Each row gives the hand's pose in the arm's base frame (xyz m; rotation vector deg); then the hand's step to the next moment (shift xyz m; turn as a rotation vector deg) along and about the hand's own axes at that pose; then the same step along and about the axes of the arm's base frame.
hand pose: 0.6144 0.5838 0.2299 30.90 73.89 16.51
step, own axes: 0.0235 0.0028 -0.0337 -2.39 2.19 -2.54
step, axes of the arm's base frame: -0.0258 0.0213 -0.0240 -2.87 1.22 2.69
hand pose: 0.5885 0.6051 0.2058 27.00 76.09 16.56
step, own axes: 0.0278 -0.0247 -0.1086 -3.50 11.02 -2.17
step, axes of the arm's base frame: -0.1009 0.0091 -0.0540 -2.20 8.35 7.99
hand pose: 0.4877 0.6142 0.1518 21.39 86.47 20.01
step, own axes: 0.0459 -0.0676 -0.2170 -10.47 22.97 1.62
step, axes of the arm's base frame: -0.2159 -0.0352 -0.0770 1.45 15.85 19.66
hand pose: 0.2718 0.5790 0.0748 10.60 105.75 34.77
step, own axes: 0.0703 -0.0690 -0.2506 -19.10 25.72 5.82
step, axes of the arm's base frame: -0.2440 -0.1091 -0.0329 7.95 15.97 27.24
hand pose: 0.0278 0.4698 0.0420 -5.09 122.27 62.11
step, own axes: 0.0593 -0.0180 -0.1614 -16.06 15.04 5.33
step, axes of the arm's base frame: -0.1298 -0.1137 0.0114 9.34 9.51 18.30
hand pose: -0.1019 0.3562 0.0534 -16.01 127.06 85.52
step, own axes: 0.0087 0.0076 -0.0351 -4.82 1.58 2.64
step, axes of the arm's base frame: -0.0196 -0.0284 0.0132 4.26 2.65 2.75
